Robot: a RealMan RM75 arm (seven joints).
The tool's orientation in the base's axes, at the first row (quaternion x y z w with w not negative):
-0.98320 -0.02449 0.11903 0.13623
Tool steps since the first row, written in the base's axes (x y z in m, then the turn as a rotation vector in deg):
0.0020 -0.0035 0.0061 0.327 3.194 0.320
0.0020 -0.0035 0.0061 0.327 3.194 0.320
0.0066 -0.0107 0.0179 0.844 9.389 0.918
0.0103 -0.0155 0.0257 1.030 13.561 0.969
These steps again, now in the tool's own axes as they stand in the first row. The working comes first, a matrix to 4 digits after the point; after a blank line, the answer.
The tool's axes in the first row as the columns of a matrix, in the base's axes (used below as rounded here):
0.9705 0.0157 -0.2407
0.0806 -0.9617 0.2621
-0.2274 -0.2737 -0.9345

0.0003 0.0017 -0.0071 0.502 -3.154 0.459
0.0003 0.0017 -0.0071 0.502 -3.154 0.459
0.0015 0.0055 -0.0211 1.367 -9.267 1.400
0.0029 0.0080 -0.0306 1.872 -13.291 2.401

